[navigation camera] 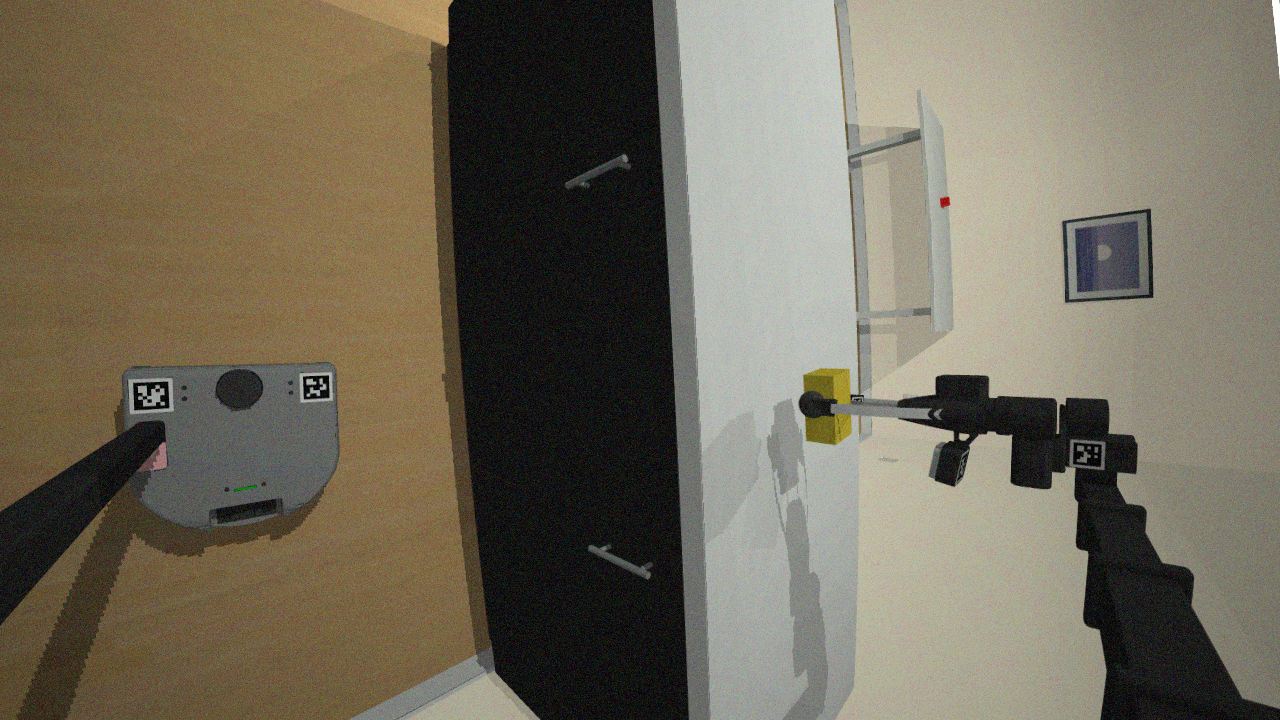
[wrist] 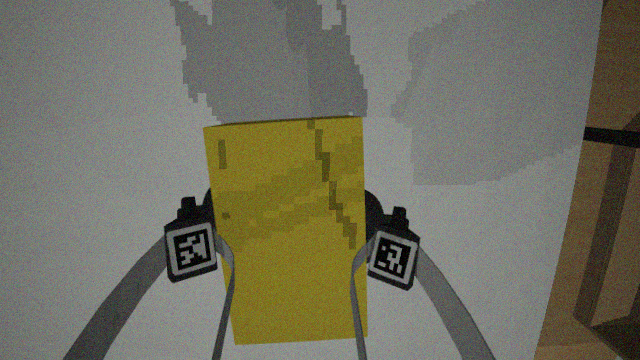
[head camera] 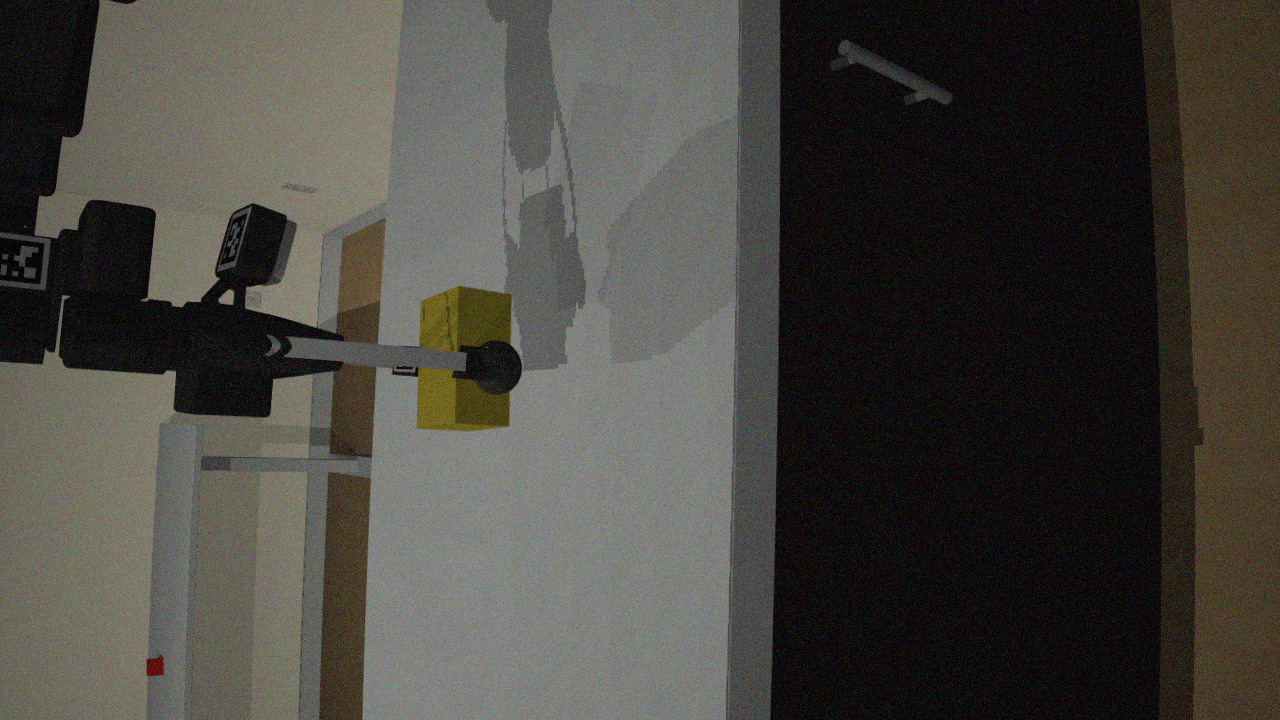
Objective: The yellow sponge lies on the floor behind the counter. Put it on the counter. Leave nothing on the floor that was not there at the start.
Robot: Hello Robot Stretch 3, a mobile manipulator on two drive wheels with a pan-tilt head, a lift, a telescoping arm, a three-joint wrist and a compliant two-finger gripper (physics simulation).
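Frame: origin at the robot's base, x left, y back, z up, level; centimetres.
Where they show: gripper, fingertip midpoint: [navigation camera: 810,402] [wrist: 296,209] [head camera: 494,367]; robot's base at its link origin: [navigation camera: 240,386].
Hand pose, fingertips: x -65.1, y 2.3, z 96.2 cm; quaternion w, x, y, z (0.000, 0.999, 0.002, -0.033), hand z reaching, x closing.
Each offset is from my fingertips to the top centre of the thing. "pt": to the spot under its first point. Level surfaces: height alone.
The yellow sponge @(dz +5.1, dx +0.1, dy +0.2 cm) [head camera: 483,313] [navigation camera: 827,429] [wrist: 295,280] is a block held between the two fingertips of my gripper [head camera: 467,362] [navigation camera: 827,404] [wrist: 296,209], which is shut on it. In the wrist view a rubber tip presses each long side of the sponge. The sponge is over the pale top of the counter @(dz -5.2 cm) [head camera: 537,555] [navigation camera: 760,223] [wrist: 75,100], near its back edge. Its underside is hidden, so I cannot tell whether it touches the top. The far fingertip is hidden behind the sponge in the head view.
The counter's black front [head camera: 966,358] [navigation camera: 563,358] has bar handles @(pt dz -21.1, dx +21.0, dy +24.5 cm) [head camera: 895,71] [navigation camera: 619,562]. My base [navigation camera: 268,447] stands on the wooden floor @(dz -96.2 cm) [navigation camera: 358,223] before it. Behind the counter is a white panel [head camera: 171,555] [navigation camera: 936,250] on bars, with a red mark [head camera: 154,666] [navigation camera: 944,202].
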